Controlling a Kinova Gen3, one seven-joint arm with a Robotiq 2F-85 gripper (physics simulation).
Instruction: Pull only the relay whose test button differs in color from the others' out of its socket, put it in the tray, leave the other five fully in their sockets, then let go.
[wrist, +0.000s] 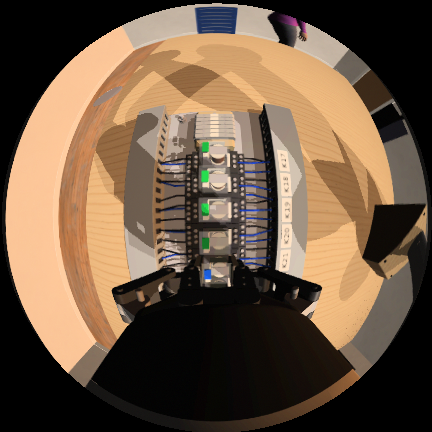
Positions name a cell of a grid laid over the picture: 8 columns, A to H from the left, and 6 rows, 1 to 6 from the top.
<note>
I see my gripper (D4), a relay (D4), a relay (D3), a relay (D3) and a relay (D3).
</note>
